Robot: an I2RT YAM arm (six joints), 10 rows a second.
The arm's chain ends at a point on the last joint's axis. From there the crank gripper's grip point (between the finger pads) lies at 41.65 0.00 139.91 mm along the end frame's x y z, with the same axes.
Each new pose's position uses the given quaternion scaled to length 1; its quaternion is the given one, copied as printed.
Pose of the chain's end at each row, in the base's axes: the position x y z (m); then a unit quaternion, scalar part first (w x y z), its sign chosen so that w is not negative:
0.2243 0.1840 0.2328 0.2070 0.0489 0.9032 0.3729
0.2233 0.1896 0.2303 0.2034 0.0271 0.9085 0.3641
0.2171 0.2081 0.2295 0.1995 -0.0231 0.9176 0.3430
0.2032 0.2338 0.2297 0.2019 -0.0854 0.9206 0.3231
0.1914 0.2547 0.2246 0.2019 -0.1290 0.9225 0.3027
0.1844 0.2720 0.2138 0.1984 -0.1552 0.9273 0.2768
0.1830 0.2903 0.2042 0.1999 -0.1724 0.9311 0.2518
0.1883 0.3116 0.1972 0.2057 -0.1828 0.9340 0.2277
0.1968 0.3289 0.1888 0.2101 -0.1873 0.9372 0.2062
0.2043 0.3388 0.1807 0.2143 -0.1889 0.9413 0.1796
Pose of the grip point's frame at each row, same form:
0.2438 0.2855 0.1297 0.2070 0.0489 0.9032 0.3729
0.2396 0.2888 0.1245 0.2034 0.0271 0.9085 0.3641
0.2278 0.3014 0.1177 0.1995 -0.0231 0.9176 0.3430
0.2098 0.3207 0.1126 0.2019 -0.0854 0.9206 0.3231
0.1957 0.3353 0.1030 0.2019 -0.1290 0.9225 0.3027
0.1875 0.3450 0.0874 0.1984 -0.1552 0.9273 0.2768
0.1871 0.3564 0.0741 0.1999 -0.1724 0.9311 0.2518
0.1951 0.3713 0.0642 0.2057 -0.1828 0.9340 0.2277
0.2060 0.3830 0.0535 0.2101 -0.1873 0.9372 0.2062
0.2164 0.3858 0.0430 0.2143 -0.1889 0.9413 0.1796

